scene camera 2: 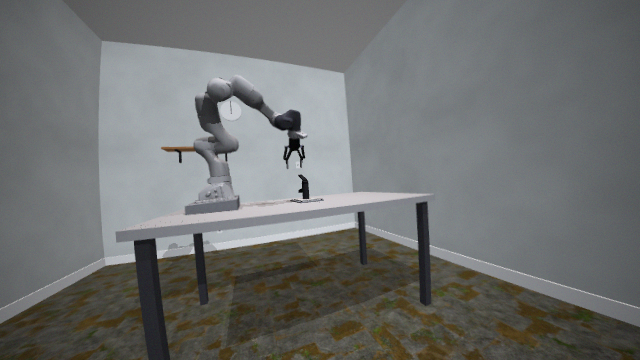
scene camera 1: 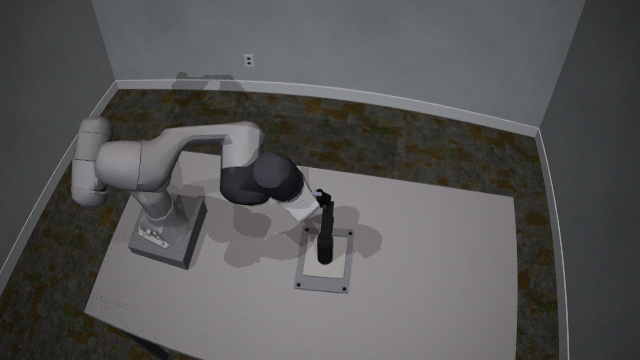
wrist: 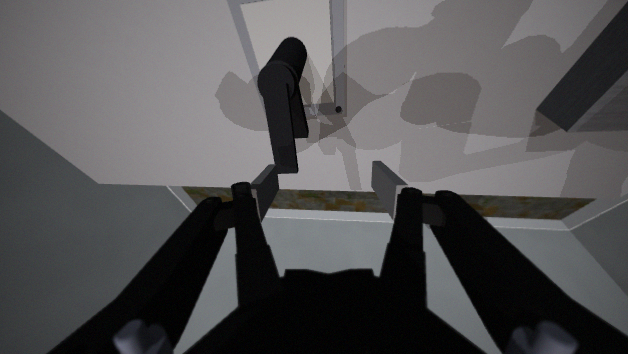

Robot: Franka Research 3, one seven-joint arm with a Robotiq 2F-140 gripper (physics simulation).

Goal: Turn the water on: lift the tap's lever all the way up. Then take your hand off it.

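The black tap (scene camera 1: 325, 252) (scene camera 2: 306, 191) (wrist: 295, 52) stands upright on a grey-framed base plate (scene camera 1: 320, 285) (wrist: 339, 55). Its flat black lever (scene camera 1: 327, 220) (scene camera 2: 302, 178) (wrist: 281, 127) slopes upward from the top of the tap, its free end raised, in the scene camera 2 view. The shorter black spout (wrist: 302, 117) shows beneath the lever in the wrist view. My gripper (scene camera 2: 294, 166) (wrist: 324, 175) is open and empty, pointing down, with its fingertips above the lever and apart from it. In the scene camera 1 view the arm's hand partly hides the gripper.
The pale table (scene camera 1: 425, 280) (scene camera 2: 370, 199) carries the tap and the arm's grey base block (scene camera 1: 192, 240) (scene camera 2: 212, 205). A wooden wall shelf (scene camera 2: 177, 148) is behind the arm. The arm's shadows fall across the table around the plate.
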